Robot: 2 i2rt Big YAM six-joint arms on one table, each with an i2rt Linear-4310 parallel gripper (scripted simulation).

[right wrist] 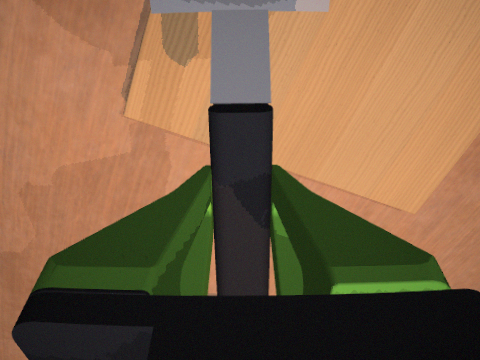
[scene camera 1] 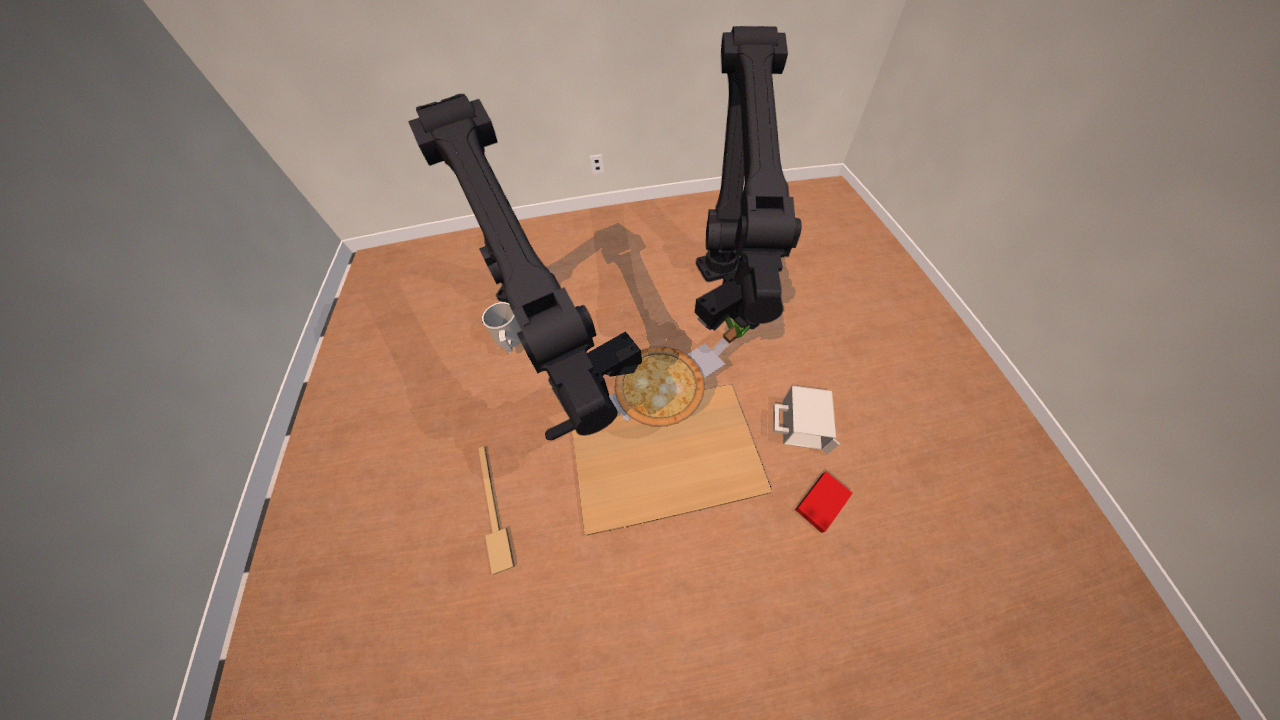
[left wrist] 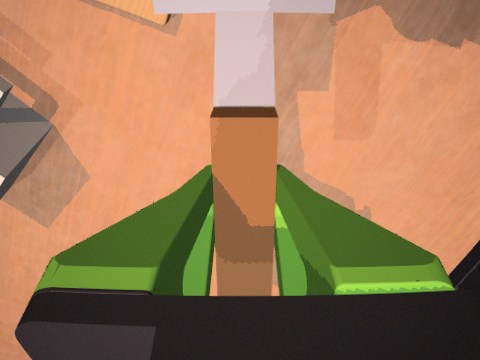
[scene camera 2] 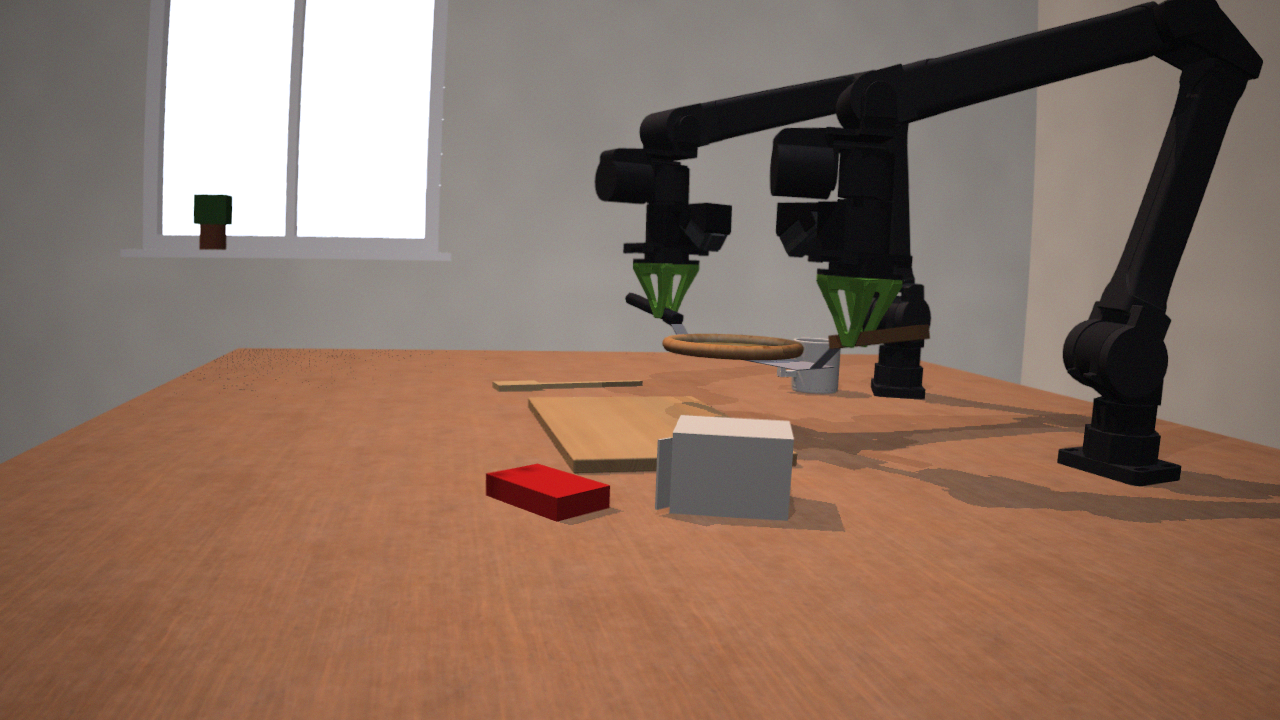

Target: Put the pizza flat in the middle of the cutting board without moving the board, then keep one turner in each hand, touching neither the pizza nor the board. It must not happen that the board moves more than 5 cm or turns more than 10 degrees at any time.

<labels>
pizza: scene camera 1; scene camera 2; not seen in the right wrist view (out of frame); not seen in the left wrist view (out of frame)
brown-handled turner: scene camera 1; left wrist 244, 123; scene camera 2; not seen in the right wrist view (out of frame)
same spot on pizza: (scene camera 2: 719, 346) = (scene camera 1: 701, 395)
same spot on brown-handled turner: (scene camera 1: 708, 360) = (scene camera 2: 797, 365)
</labels>
